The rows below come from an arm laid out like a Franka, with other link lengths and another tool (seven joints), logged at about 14 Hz.
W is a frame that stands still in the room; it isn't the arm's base.
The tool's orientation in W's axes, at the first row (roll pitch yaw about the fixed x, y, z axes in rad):
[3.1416, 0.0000, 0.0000]
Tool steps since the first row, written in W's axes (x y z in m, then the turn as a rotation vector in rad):
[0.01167, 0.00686, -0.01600, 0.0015, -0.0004, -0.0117]
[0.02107, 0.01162, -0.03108, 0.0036, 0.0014, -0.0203]
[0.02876, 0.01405, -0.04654, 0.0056, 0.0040, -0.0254]
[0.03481, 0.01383, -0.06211, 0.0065, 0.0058, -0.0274]
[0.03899, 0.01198, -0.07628, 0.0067, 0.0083, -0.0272]
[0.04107, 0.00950, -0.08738, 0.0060, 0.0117, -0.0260]
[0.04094, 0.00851, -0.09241, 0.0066, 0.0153, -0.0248]
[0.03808, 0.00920, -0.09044, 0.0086, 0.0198, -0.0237]
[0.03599, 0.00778, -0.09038, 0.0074, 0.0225, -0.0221]
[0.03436, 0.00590, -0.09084, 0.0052, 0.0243, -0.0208]
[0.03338, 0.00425, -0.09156, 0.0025, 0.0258, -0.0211]
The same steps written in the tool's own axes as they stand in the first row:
[0.01167, -0.00686, 0.01600, 0.0015, 0.0004, 0.0117]
[0.02107, -0.01162, 0.03108, 0.0036, -0.0014, 0.0203]
[0.02876, -0.01405, 0.04654, 0.0056, -0.0040, 0.0254]
[0.03481, -0.01383, 0.06211, 0.0065, -0.0058, 0.0274]
[0.03899, -0.01198, 0.07628, 0.0067, -0.0083, 0.0272]
[0.04107, -0.00950, 0.08738, 0.0060, -0.0117, 0.0260]
[0.04094, -0.00851, 0.09241, 0.0066, -0.0153, 0.0248]
[0.03808, -0.00920, 0.09044, 0.0086, -0.0198, 0.0237]
[0.03599, -0.00778, 0.09038, 0.0074, -0.0225, 0.0221]
[0.03436, -0.00590, 0.09084, 0.0052, -0.0243, 0.0208]
[0.03338, -0.00425, 0.09156, 0.0025, -0.0258, 0.0211]

